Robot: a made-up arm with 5 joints.
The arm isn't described. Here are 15 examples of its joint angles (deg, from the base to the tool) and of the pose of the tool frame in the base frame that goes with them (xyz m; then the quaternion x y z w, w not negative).
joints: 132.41 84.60 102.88 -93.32 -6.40
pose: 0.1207 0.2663 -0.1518 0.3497 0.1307 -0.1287 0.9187
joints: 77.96 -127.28 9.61 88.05 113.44
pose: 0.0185 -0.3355 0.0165 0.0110 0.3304 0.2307 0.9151
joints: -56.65 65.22 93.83 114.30 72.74
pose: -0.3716 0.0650 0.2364 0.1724 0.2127 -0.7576 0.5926
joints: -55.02 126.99 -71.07 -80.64 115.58
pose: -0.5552 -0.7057 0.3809 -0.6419 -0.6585 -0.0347 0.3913
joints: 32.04 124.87 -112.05 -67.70 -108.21
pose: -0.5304 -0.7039 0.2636 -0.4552 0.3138 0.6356 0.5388
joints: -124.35 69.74 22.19 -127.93 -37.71
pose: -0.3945 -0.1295 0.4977 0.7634 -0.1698 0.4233 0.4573
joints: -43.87 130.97 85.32 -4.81 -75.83
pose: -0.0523 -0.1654 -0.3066 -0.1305 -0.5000 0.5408 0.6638
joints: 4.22 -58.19 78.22 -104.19 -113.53
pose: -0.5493 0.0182 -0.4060 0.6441 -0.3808 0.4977 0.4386
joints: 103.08 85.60 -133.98 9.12 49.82
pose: -0.4352 -0.0772 0.0939 -0.7178 0.1037 -0.4045 0.5572
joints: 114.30 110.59 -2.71 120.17 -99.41
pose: -0.3916 -0.0111 -0.4974 -0.8709 -0.1042 -0.2133 0.4303
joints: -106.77 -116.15 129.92 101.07 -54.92
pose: 0.0212 -0.2644 0.1754 0.9714 0.1644 0.1372 0.1030
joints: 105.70 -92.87 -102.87 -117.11 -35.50
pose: 0.3819 -0.3177 0.1575 -0.9618 -0.1653 -0.2145 0.0405
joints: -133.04 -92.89 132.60 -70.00 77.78
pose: -0.1341 0.3416 -0.2791 -0.1688 -0.2119 -0.9276 0.2573
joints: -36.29 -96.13 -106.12 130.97 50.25
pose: 0.1432 -0.0189 -0.1104 0.3895 0.6908 0.5806 0.1843
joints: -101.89 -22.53 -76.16 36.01 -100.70
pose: 0.3390 0.3062 -0.0279 0.2374 -0.4678 -0.6126 0.5912
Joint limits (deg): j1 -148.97..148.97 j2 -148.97..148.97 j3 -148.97..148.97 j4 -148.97..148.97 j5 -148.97..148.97
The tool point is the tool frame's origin. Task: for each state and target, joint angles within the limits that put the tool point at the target. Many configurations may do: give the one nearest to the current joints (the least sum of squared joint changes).
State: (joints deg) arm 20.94 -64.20 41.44 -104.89 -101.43
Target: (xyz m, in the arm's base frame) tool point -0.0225 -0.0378 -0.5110
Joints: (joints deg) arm -15.70 -74.67 45.09 -85.65 -61.75
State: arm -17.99 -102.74 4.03 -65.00 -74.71
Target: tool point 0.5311 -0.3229 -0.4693
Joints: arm -14.23 -107.14 -5.04 -70.27 -95.63
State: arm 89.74 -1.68 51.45 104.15 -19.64
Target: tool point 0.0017 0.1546 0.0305
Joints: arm 67.22 -12.92 68.17 79.51 -8.42
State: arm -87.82 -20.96 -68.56 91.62 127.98
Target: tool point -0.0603 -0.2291 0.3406
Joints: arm -73.41 -8.62 -95.28 87.67 140.66
